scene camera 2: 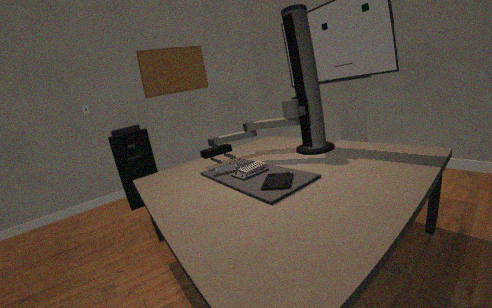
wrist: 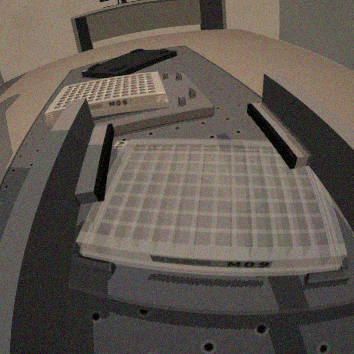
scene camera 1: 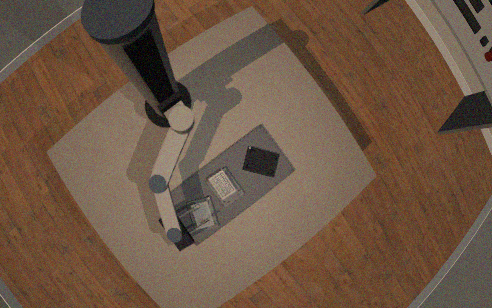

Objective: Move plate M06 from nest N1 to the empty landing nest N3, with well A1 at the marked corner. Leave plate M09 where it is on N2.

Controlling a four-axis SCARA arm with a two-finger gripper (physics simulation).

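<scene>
Plate M06 (scene camera 1: 223, 184) (scene camera 2: 252, 168) (wrist: 112, 95), white with open wells, sits on its grey nest in the middle of the board. A flat black nest (scene camera 1: 261, 161) (scene camera 2: 277, 181) (wrist: 131, 62) at the board's far end bears no plate; a small pale mark shows at one corner in scene camera 1. Clear plate M09 (scene camera 1: 203, 215) (wrist: 215, 205) sits on the nest at the other end. My gripper (scene camera 1: 201, 215) (scene camera 2: 229, 160) (wrist: 179, 99) is open and empty, its fingers raised above M09. Nest labels and well A1 cannot be read.
The grey perforated board (scene camera 1: 282, 162) (scene camera 2: 306, 178) lies on the beige table (scene camera 1: 320, 150) (scene camera 2: 280, 240). The arm's column (scene camera 1: 117, 22) (scene camera 2: 313, 95) stands behind the board. Small pegs (wrist: 192, 93) stand up on M06's nest beside the plate.
</scene>
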